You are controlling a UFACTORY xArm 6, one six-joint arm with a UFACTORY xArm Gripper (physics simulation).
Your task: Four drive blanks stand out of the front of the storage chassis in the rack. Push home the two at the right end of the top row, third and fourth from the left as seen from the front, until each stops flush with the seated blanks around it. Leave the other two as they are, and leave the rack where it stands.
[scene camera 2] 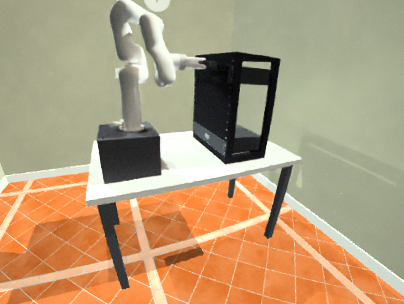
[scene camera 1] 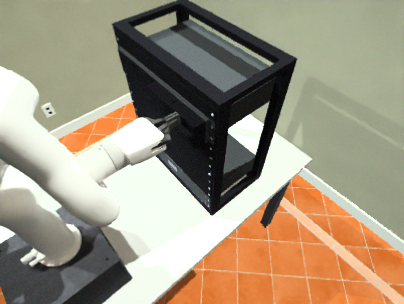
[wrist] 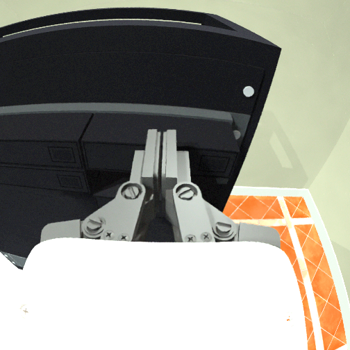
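Pixels of known places: gripper, fingertip midpoint: [scene camera 2: 216, 64] [scene camera 1: 178, 117]; arm's base at its link origin: [scene camera 2: 132, 128] [scene camera 1: 60, 245].
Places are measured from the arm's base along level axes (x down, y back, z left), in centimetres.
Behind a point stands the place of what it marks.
Note:
The black rack [scene camera 1: 218, 150] {z -20.8, x -21.8, y -46.9 cm} [scene camera 2: 232, 115] {z -20.8, x -7.8, y -47.3 cm} [wrist: 150, 65] stands upright on the table and holds the storage chassis [scene camera 1: 200, 57] {z 3.3, x -32.7, y -64.3 cm}. In the wrist view, the rightmost top-row blank [wrist: 112, 152] stands out of the front. The top-row blank to its left [wrist: 25, 150] also stands out, with another protruding blank [wrist: 47, 177] below that one. My gripper [scene camera 1: 177, 118] {z -11.6, x -32.8, y -41.0 cm} [scene camera 2: 204, 63] [wrist: 161, 148] is shut and empty. Its tips are at the rightmost top blank, left of its latch square, and cover part of its face. Contact cannot be told. The area below that blank is dark and partly hidden by the fingers.
The white table [scene camera 1: 150, 200] {z 3.1, x 21.0, y -33.5 cm} [scene camera 2: 185, 175] {z -21.5, x 21.0, y -20.7 cm} carries the rack and the arm's black base [scene camera 1: 100, 265] {z -13.8, x 0.1, y -5.2 cm} [scene camera 2: 131, 157] {z -15.3, x 9.1, y 4.0 cm}. A grey unit with a light label [scene camera 1: 172, 166] {z 4.2, x 11.9, y -48.0 cm} [scene camera 2: 207, 136] {z 3.6, x 11.7, y -48.1 cm} sits low in the rack. Walls stand behind the rack.

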